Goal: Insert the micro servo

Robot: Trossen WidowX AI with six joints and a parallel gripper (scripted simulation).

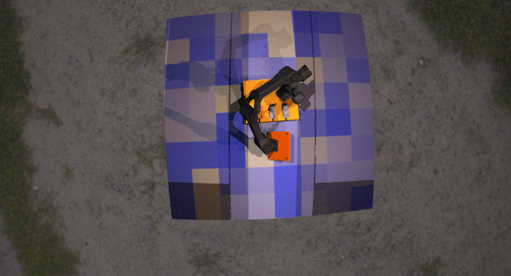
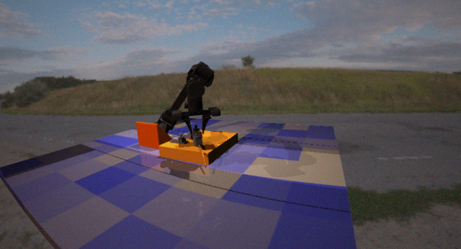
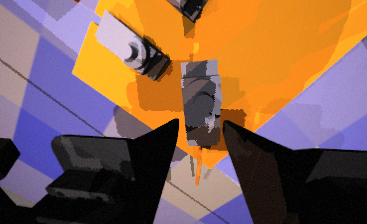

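Now: gripper tip 80 mm to the right of the orange deck and 70 mm above it.
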